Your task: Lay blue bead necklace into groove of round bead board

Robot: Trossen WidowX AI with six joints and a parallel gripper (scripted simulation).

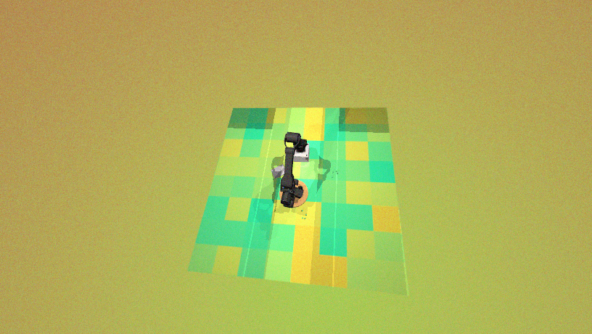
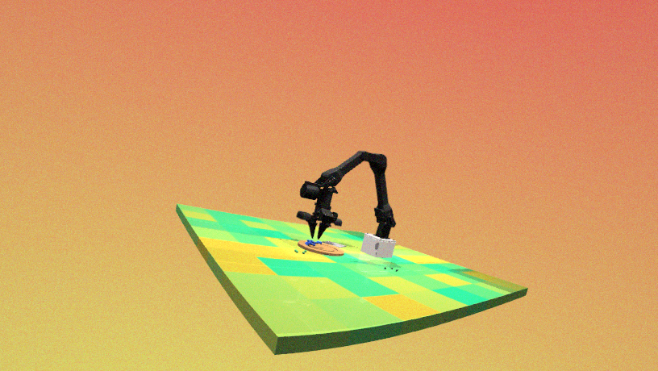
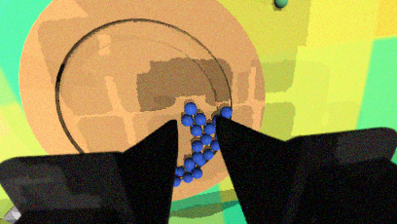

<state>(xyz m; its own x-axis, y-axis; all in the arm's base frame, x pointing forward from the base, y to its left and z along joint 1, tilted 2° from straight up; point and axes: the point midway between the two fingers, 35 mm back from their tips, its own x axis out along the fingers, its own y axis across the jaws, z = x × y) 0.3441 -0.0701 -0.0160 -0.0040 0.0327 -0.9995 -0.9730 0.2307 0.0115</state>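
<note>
The round bead board is 4 cm behind my gripper tip and 3 cm below it. Also, from my gripper tip: flat grey piece: 22 cm behind, 10 cm to the right, 4 cm below.
</note>
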